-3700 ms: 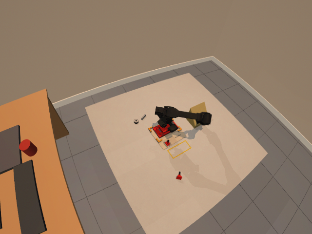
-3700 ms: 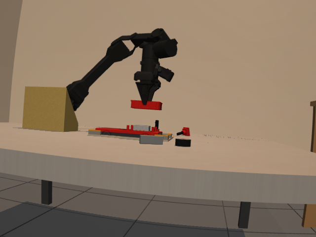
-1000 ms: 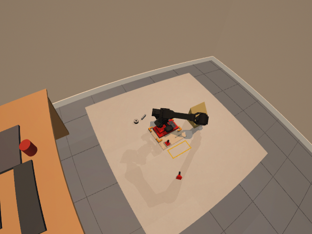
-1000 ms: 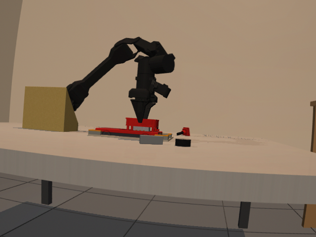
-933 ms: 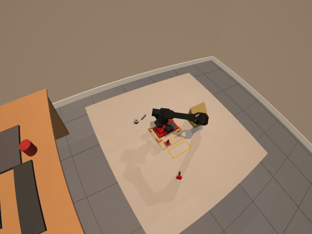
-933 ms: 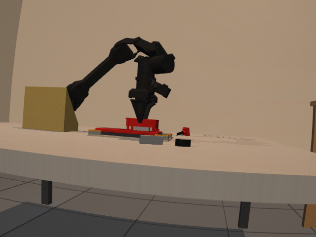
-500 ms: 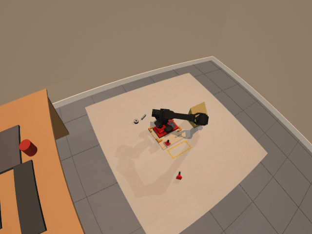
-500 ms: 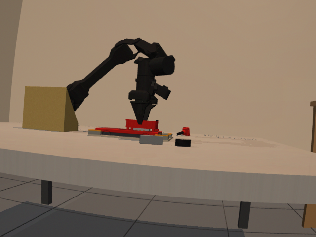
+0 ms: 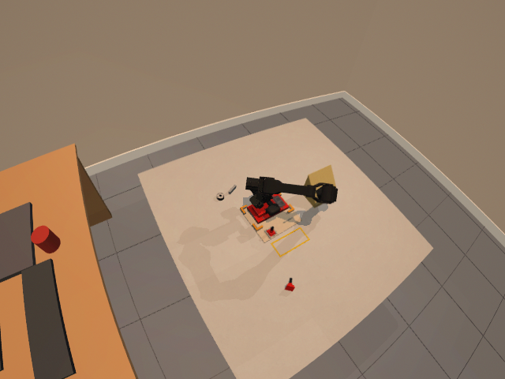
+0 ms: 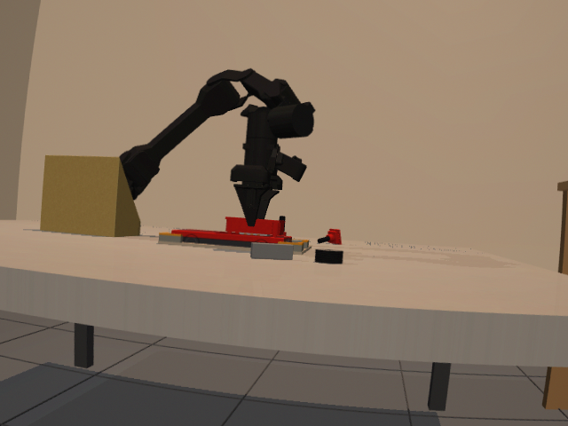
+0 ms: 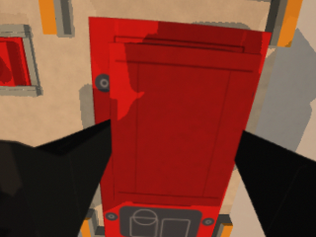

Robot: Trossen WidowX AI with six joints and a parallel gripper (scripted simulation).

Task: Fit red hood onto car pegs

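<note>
My gripper tip is now right at the red hood. Round my gripper tip: black wheel 200 mm to the right, 130 mm ahead, 30 mm below; then engine block 20 mm below, 10 mm to the left.
</note>
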